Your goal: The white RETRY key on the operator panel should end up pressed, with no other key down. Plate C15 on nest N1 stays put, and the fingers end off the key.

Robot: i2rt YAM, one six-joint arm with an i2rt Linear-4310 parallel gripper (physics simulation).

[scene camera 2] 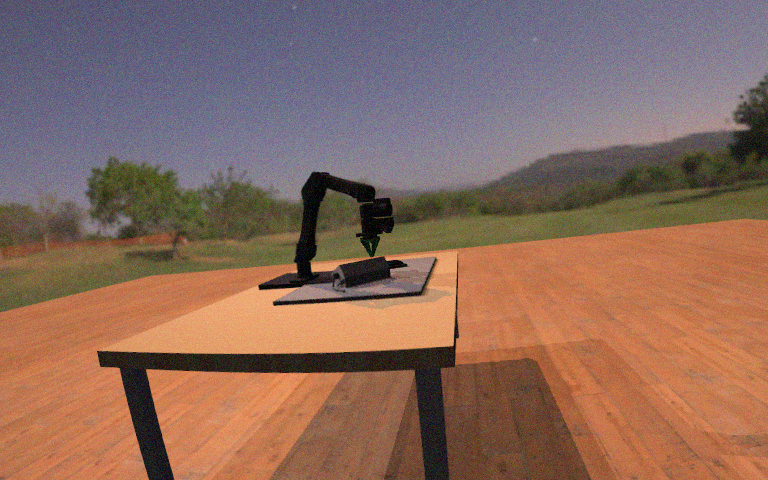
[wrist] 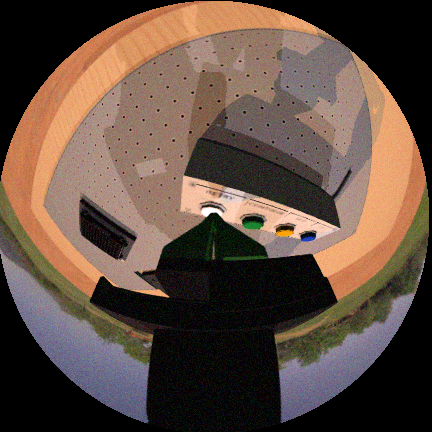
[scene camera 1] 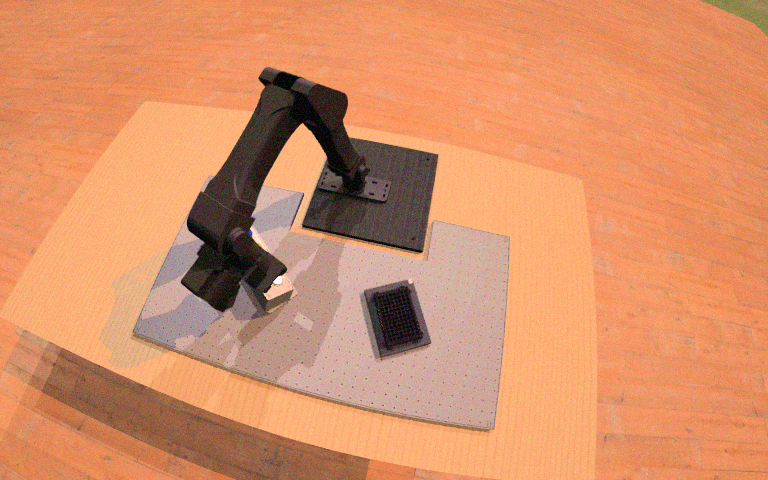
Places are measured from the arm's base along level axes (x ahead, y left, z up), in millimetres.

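Pixels of known places: gripper, fingertip midpoint: (scene camera 2: pixel 372 257) (wrist: pixel 213 217) (scene camera 1: pixel 271 279); arm's base at its link origin: (scene camera 2: pixel 305 279) (scene camera 1: pixel 354 186).
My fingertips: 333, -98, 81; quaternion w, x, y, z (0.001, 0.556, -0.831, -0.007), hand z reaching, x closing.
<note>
For each thing: its middle in the pictures, then the offset to it from my fingertips, as dx, dy, dz. "pt": a spot on its surface instead. Level surfaces: height alone.
- operator panel at the middle of its body: (wrist: pixel 272 201) (scene camera 1: pixel 256 264) (scene camera 2: pixel 360 271) -34, -69, -43
- green key at the middle of its body: (wrist: pixel 252 220) -36, -35, -21
- dark plate C15 at the middle of its body: (scene camera 1: pixel 397 315) (wrist: pixel 100 237) +0, +290, -66
- nest N1 at a spot on its surface: (scene camera 1: pixel 404 346) pt +65, +320, -73
- yellow key at the middle of its body: (wrist: pixel 284 228) -67, -74, -21
- blue key at the middle of its body: (wrist: pixel 307 234) -98, -114, -21
- perforated board at its surface level: dz -85
- dark cable at a spot on its surface: (wrist: pixel 343 184) pt -75, -242, -78
The operator panel (scene camera 1: pixel 279 293) (scene camera 2: pixel 362 272) (wrist: pixel 192 194) is a dark wedge-shaped box with a light sloped face. Its white RETRY key (scene camera 1: pixel 277 280) (wrist: pixel 210 208) sits at one end of the row, beside the green key (wrist: pixel 253 222). My gripper (scene camera 2: pixel 370 254) (wrist: pixel 213 217) is shut and empty, its tips over the near edge of the white key in the wrist view. I cannot tell whether they touch it or how far down the key is. The dark plate C15 (scene camera 1: pixel 398 316) (wrist: pixel 102 236) lies on nest N1 (scene camera 1: pixel 404 346); their labels are not readable.
A yellow key (wrist: pixel 285 230) and a blue key (wrist: pixel 308 236) follow the green one. The perforated board (scene camera 1: pixel 453 373) (wrist: pixel 150 100) carries the panel and nest. The black base plate (scene camera 1: pixel 404 192) stands behind it. A dark cable (wrist: pixel 343 184) leaves the panel's blue-key end.
</note>
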